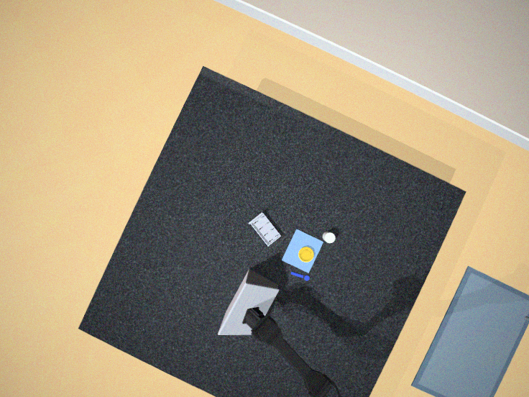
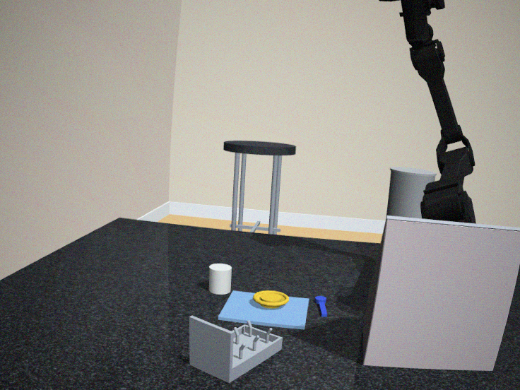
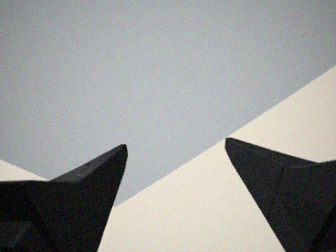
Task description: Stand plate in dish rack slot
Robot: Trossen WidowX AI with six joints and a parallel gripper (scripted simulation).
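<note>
Right now my gripper tip is 74 cm above the yellow plate, 27 cm short of it and 21 cm to the right of it. Also, from my gripper tip: grey dish rack: 73 cm below, 41 cm to the left, 31 cm ahead; white cup: 73 cm below, 37 cm ahead, 14 cm to the left; blue spoon: 75 cm below, 19 cm to the left, 17 cm ahead.
</note>
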